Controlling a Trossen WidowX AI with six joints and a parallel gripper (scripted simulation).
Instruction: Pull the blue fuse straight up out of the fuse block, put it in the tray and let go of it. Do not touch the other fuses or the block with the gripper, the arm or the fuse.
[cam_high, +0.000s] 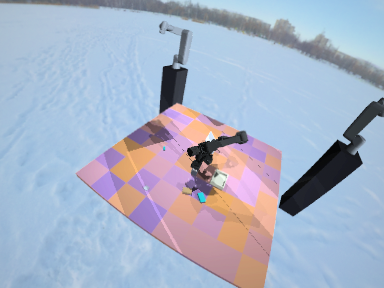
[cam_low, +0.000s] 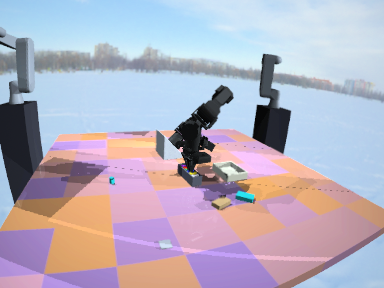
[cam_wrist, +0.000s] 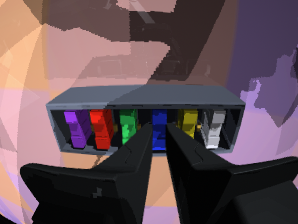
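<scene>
The grey tray lies 30 mm behind my gripper tip, 180 mm to the left of it and 30 mm below it. From my gripper tip the other things lie so: cyan block 170 mm ahead, 160 mm to the left, 30 mm below; then blue fuse 10 mm below; then tan block 190 mm ahead, 60 mm to the left, 30 mm below.
</scene>
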